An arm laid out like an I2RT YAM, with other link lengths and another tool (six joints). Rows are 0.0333 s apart.
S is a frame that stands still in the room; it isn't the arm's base.
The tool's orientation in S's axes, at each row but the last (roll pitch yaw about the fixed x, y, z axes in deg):
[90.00 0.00 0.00]
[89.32 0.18 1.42]
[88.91 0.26 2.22]
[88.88 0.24 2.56]
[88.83 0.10 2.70]
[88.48 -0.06 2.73]
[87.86 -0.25 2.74]
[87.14 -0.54 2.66]
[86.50 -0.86 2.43]
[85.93 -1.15 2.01]
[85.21 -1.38 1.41]
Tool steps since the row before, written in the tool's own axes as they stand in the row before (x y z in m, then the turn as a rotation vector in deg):
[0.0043 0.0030 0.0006 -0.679 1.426 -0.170]
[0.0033 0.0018 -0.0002 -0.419 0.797 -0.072]
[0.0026 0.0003 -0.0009 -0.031 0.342 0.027]
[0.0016 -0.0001 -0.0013 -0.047 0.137 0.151]
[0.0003 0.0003 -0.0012 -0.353 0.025 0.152]
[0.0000 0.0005 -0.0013 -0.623 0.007 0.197]
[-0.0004 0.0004 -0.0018 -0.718 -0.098 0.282]
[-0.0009 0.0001 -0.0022 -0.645 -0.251 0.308]
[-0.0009 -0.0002 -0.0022 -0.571 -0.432 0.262]
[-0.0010 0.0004 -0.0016 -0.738 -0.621 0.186]
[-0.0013 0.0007 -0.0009 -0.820 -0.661 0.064]
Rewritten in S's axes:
[0.0043 -0.0006 0.0030 -0.679 0.170 1.426]
[0.0033 0.0003 0.0018 -0.418 0.071 0.797]
[0.0026 0.0010 0.0003 -0.029 -0.022 0.343]
[0.0015 0.0014 -0.0001 -0.040 -0.150 0.140]
[0.0002 0.0012 0.0003 -0.345 -0.168 0.029]
[-0.0001 0.0013 0.0005 -0.613 -0.226 0.012]
[-0.0005 0.0018 0.0003 -0.703 -0.319 -0.091]
[-0.0010 0.0022 0.0000 -0.627 -0.350 -0.241]
[-0.0010 0.0021 -0.0003 -0.552 -0.312 -0.424]
[-0.0011 0.0016 0.0003 -0.717 -0.255 -0.621]
[-0.0013 0.0009 0.0006 -0.801 -0.139 -0.673]

